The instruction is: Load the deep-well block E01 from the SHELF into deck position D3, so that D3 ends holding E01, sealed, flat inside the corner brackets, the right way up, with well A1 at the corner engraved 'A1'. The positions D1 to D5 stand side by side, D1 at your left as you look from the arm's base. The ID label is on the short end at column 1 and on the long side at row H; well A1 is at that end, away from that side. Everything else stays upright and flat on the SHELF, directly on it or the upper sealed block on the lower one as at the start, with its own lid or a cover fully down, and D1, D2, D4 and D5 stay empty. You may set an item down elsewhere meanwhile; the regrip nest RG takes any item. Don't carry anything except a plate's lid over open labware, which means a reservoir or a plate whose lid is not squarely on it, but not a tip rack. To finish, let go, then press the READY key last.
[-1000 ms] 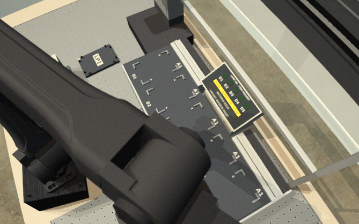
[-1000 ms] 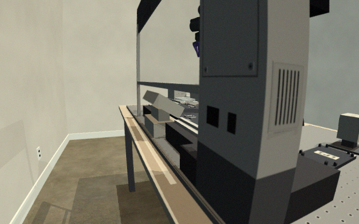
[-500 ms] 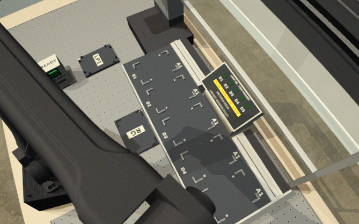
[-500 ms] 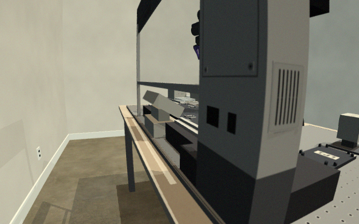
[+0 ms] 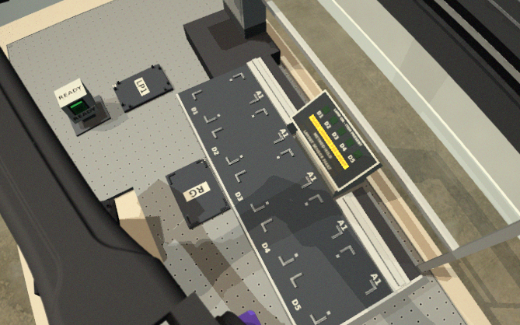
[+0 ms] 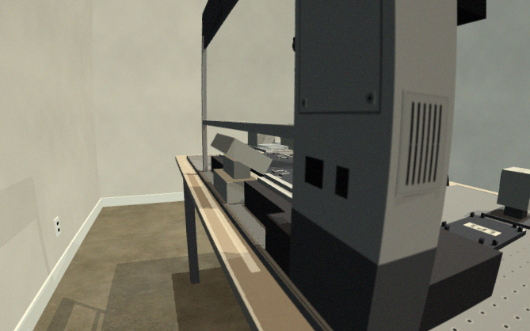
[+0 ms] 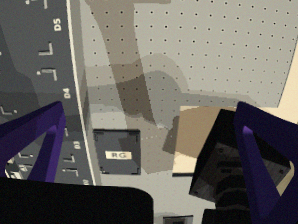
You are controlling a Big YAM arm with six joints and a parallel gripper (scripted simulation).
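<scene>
Now: hand 3 cm past the deep-well block, 15 cm to the left of it and 19 cm above it. Round my hand: ready key (3 cm ahead, 66 cm to the left, 23 cm below); regrip nest RG (14 cm ahead, 32 cm to the left, 31 cm below); shelf label (7 cm behind, 4 cm to the right, 31 cm below).
</scene>
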